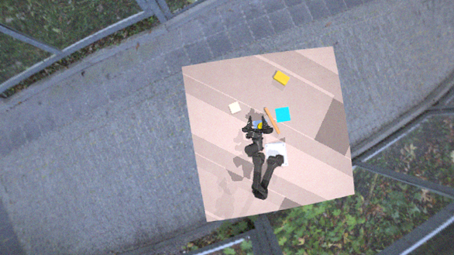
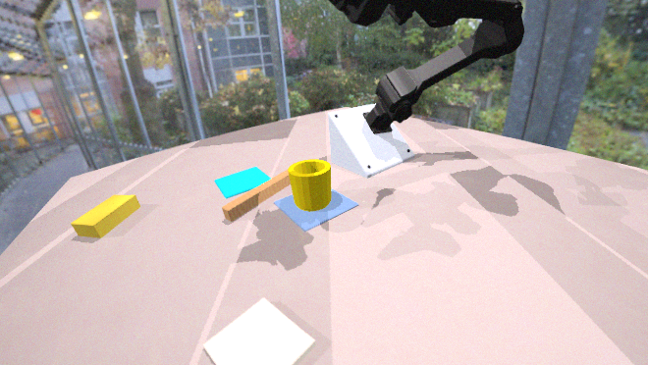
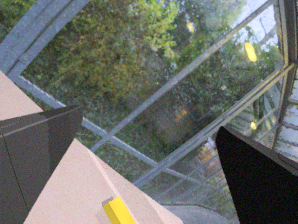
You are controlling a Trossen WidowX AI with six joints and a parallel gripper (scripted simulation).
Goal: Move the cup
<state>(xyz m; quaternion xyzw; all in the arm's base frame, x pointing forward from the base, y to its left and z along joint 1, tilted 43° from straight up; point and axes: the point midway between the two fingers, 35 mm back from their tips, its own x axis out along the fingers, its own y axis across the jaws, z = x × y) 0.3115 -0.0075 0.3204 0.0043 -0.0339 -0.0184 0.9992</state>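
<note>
Now: gripper tip 320 mm above the yellow cup, 100 mm to the left of it and 80 mm past it. Also, from my gripper tip: white square 350 mm below, 100 mm to the left, 100 mm ahead; then wooden bar 360 mm below, 190 mm to the right, 30 mm behind; then light blue pad 370 mm below, 100 mm to the right, 70 mm behind.
</note>
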